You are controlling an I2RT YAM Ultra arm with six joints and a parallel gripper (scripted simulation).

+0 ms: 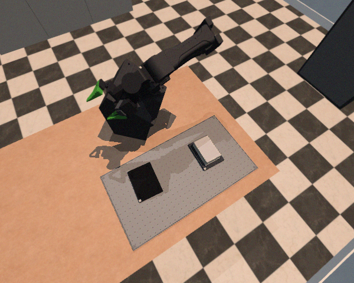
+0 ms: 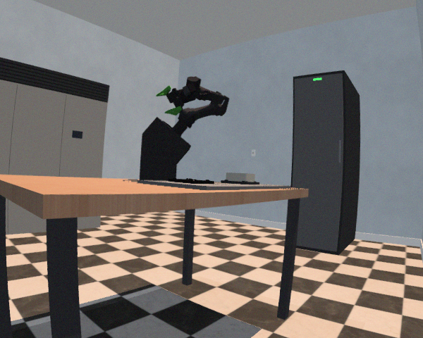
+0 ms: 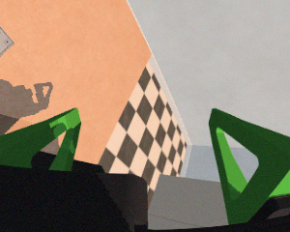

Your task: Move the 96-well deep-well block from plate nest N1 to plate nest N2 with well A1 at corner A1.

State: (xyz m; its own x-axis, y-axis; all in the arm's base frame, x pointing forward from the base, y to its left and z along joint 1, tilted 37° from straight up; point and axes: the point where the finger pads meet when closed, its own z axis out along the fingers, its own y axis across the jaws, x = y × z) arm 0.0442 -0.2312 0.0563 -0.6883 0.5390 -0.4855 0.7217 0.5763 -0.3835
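My hand is 370 mm to the right of the deep-well block, 340 mm above it and 210 mm short of it. The rest, counted from my hand: plate nest N1 (370 mm to the left, 360 mm below, 210 mm ahead); then plate nest N2 (360 mm below, 200 mm ahead, 30 mm to the left).
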